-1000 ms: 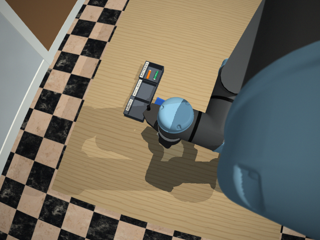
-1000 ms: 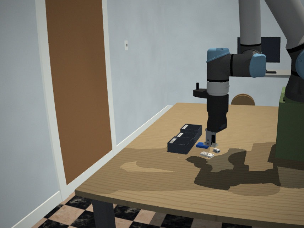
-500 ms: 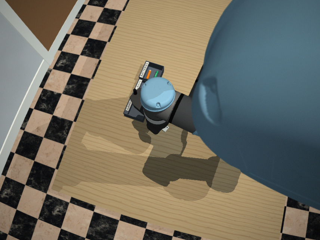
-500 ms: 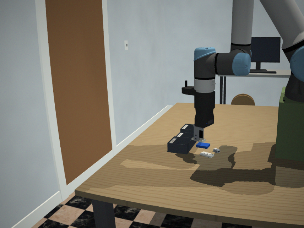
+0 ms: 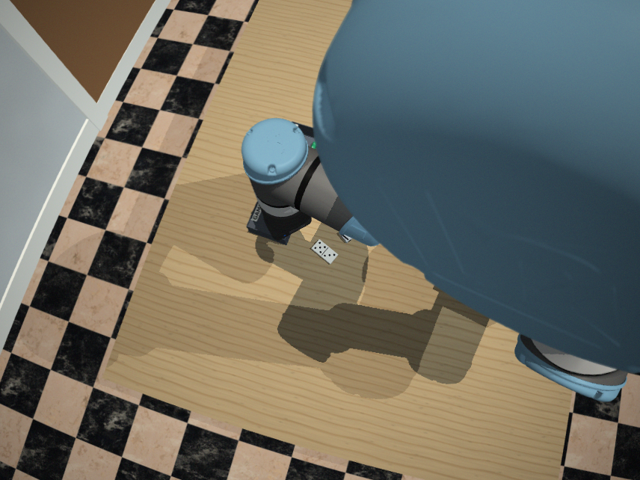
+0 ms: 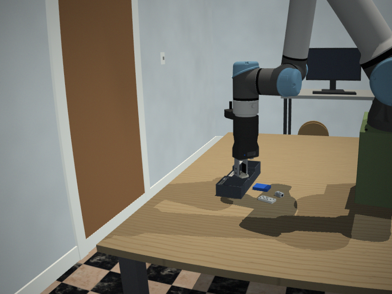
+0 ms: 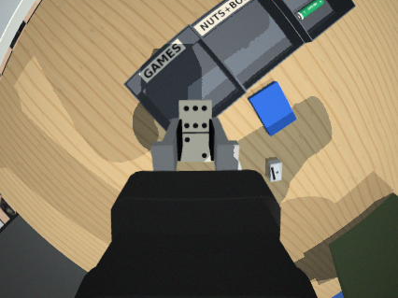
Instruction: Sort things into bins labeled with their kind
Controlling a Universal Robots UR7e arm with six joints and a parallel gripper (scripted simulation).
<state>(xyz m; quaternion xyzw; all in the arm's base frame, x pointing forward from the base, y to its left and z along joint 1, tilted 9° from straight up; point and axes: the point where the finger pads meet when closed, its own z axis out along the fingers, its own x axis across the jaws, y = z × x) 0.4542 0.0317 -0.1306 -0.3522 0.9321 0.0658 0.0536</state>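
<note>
Now: hand 12 cm past the grey metal piece, 1 cm to the left of it and 8 cm above it. Round my hand: dark three-part bin: 2 cm ahead, 10 cm to the right, 6 cm below; orange battery: 2 cm ahead, 18 cm to the right, 8 cm below; blue flat block: 6 cm behind, 6 cm to the right, 8 cm below.
</note>
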